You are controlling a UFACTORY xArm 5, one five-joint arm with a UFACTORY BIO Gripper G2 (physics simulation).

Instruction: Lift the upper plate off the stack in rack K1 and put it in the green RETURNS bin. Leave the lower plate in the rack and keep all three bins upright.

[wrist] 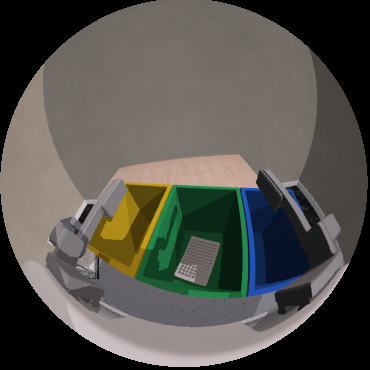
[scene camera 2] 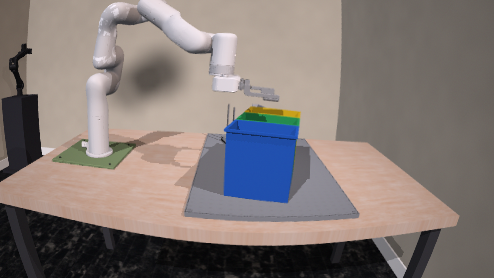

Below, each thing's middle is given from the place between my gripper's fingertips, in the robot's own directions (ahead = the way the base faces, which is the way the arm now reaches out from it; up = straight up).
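Where the green bin (wrist: 215,213) stands, my gripper is 160 mm above it, 20 mm past it and 10 mm to the left of it. I find the yellow bin (wrist: 121,241) 120 mm to the left of my hand, 10 mm ahead of it and 160 mm below it. The pale grid-patterned plate (wrist: 197,261) lies 240 mm below my hand and 20 mm behind it. As for the blue bin (scene camera 2: 259,156), it is 140 mm to the right of my hand, 50 mm behind it and 160 mm below it.
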